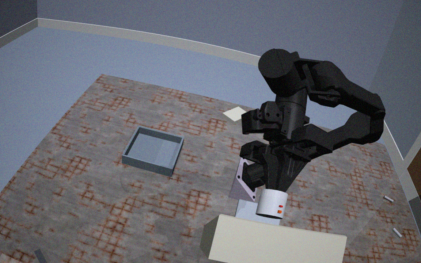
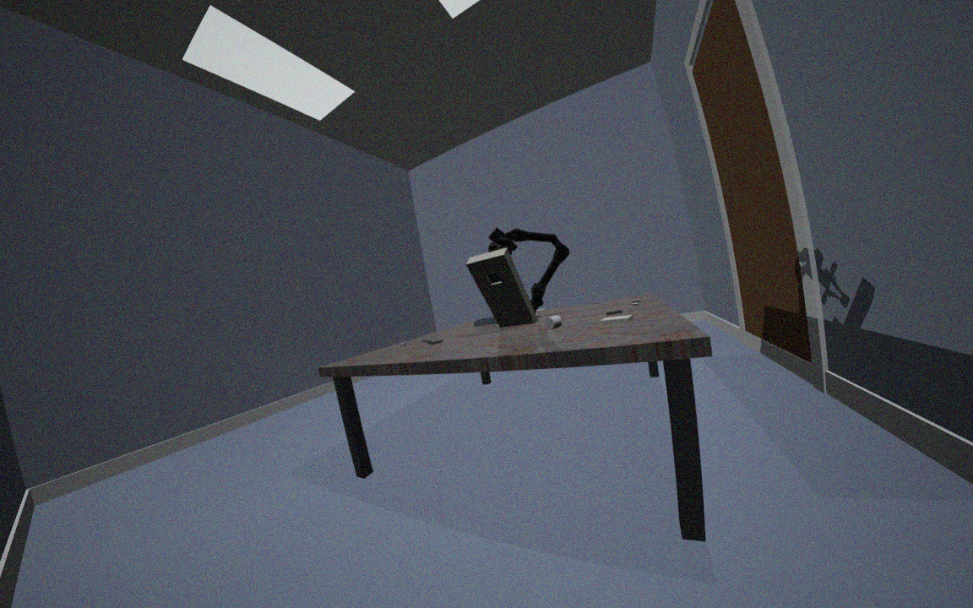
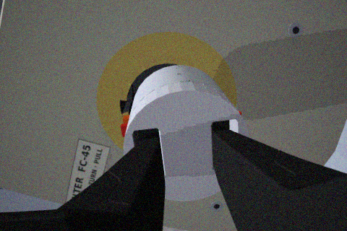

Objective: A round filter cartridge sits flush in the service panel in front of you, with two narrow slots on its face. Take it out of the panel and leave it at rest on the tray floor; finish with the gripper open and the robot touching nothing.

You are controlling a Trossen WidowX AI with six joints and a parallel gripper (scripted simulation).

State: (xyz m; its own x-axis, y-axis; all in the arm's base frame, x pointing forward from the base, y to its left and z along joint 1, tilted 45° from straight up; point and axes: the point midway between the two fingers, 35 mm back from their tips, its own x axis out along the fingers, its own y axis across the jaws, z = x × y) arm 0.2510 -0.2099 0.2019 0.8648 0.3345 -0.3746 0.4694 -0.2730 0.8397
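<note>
Now: gripper tip 110 mm above the cream service panel and 10 mm short of it. Round my gripper tip: tray (360 mm behind, 280 mm below, 270 mm to the right); round filter cartridge (10 mm below, 10 mm ahead).
</note>
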